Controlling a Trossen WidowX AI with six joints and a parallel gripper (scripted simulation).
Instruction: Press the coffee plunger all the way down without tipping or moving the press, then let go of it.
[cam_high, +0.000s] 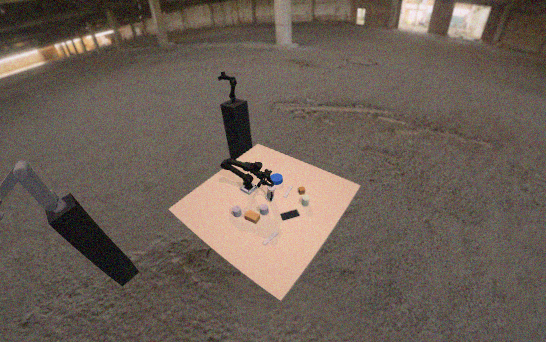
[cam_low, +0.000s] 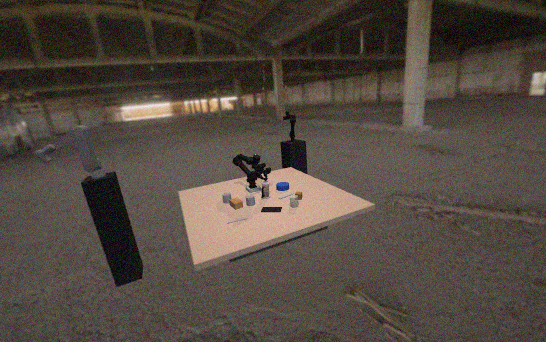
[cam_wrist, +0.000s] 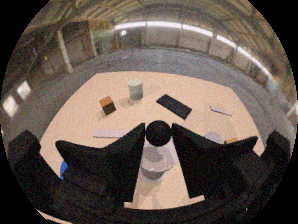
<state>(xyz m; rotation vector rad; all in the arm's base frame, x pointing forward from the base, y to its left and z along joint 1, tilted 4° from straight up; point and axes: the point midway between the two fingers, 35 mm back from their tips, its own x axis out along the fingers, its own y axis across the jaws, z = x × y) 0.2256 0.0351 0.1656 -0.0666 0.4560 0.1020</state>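
Right now the coffee press is 90 mm below my gripper tip, 10 mm to the right of it and 10 mm behind it. The rest, counted from my gripper tip: black flat slab (220 mm ahead, 170 mm below, 70 mm to the right); then small brown cube (210 mm to the left, 170 mm ahead, 150 mm below); then blue disc (210 mm to the left, 150 mm below, 120 mm behind).
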